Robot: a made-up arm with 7 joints.
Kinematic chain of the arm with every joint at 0, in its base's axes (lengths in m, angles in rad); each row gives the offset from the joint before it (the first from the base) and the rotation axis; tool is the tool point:
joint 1: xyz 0 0 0.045 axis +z
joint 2: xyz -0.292 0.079 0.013 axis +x
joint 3: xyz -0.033 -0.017 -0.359 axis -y
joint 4: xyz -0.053 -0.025 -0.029 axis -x
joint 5: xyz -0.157 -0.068 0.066 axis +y
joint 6: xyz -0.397 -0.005 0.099 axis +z
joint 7: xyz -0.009 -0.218 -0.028 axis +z
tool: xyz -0.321 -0.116 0
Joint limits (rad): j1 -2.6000..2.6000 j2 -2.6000..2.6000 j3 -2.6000..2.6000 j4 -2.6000..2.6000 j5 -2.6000..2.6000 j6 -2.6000..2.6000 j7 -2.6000..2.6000
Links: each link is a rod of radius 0.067 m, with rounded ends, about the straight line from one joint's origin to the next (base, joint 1, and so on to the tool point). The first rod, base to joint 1, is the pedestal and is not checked.
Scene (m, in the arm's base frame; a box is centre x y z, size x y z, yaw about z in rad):
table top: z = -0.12
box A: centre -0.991 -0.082 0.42 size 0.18 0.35 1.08 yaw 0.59
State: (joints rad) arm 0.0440 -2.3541 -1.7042 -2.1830 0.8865 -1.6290 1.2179
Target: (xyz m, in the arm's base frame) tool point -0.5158 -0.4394 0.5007
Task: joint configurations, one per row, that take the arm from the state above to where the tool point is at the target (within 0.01 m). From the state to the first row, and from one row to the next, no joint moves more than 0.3 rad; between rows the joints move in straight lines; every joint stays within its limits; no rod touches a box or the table.
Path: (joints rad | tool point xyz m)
1: 0.2526 -2.2624 -1.6194 -1.9319 0.9929 -1.7553 1.1492 | -0.7830 0.7242 0.5475
2: 0.4612 -2.1708 -1.5345 -1.6807 1.0993 -1.8816 1.0805 | -0.6394 0.5614 0.7376
3: 0.6697 -2.0791 -1.4497 -1.4296 1.2057 -2.0079 1.0118 | -0.4318 0.4596 0.7790
4: 0.8783 -1.9874 -1.3649 -1.1784 1.3121 -2.1342 0.9432 | -0.2437 0.4292 0.6762
5: 1.0009 -2.0260 -1.3897 -1.4628 1.1909 -2.2193 0.7987 | -0.4376 0.2937 0.6922
6: 1.1235 -2.0645 -1.4145 -1.7471 1.0697 -2.3045 0.6543 | -0.5655 0.1136 0.6713
7: 1.2462 -2.1030 -1.4393 -2.0314 0.9485 -2.3897 0.5098 | -0.6180 -0.0833 0.6256
8: 1.3688 -2.1415 -1.4641 -2.3157 0.8273 -2.4749 0.3654 | -0.5981 -0.2734 0.5665
9: 1.4914 -2.1800 -1.4890 -2.6000 0.7061 -2.5601 0.2209 | -0.5158 -0.4394 0.5007

